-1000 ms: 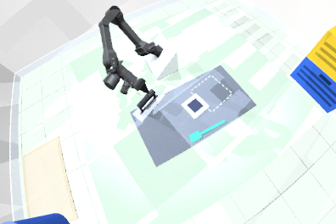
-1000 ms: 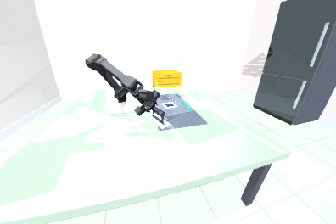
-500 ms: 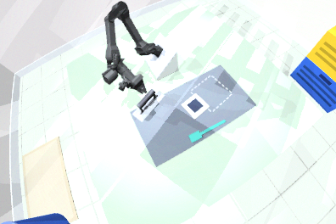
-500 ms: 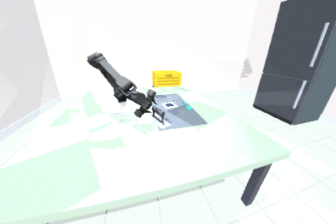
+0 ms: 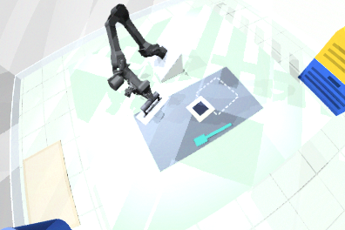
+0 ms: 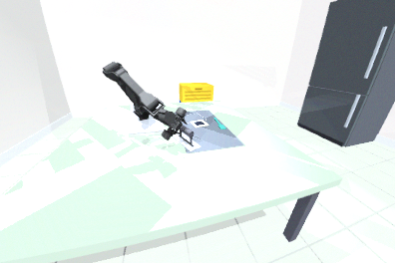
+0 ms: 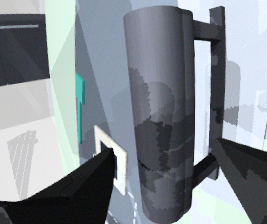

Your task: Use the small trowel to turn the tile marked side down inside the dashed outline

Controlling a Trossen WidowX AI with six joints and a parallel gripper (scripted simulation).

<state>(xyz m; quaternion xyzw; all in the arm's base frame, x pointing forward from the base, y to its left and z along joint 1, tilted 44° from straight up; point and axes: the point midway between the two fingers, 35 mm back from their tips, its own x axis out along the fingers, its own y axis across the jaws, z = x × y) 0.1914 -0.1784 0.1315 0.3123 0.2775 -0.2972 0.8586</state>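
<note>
Now: the white tile 190 mm to the left of my gripper tip, 170 mm ahead of it and 70 mm below it. Round my gripper tip: mat: 180 mm ahead, 170 mm to the left, 90 mm below; teal trowel: 320 mm ahead, 140 mm to the left, 70 mm below.
</note>
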